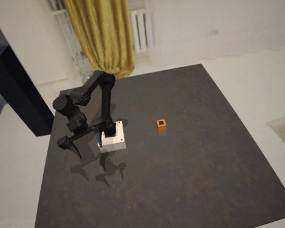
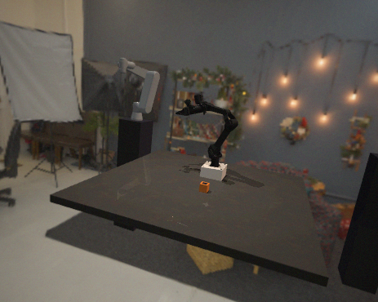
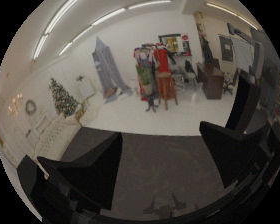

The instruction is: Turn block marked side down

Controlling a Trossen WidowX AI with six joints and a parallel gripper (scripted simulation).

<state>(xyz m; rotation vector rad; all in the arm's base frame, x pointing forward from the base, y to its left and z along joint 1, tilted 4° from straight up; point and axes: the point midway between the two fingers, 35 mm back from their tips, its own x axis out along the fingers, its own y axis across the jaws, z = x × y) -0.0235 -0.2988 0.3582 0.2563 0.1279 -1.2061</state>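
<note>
My gripper tip is now 32 cm short of the orange block, 38 cm to the right of it and 38 cm above it.
</note>
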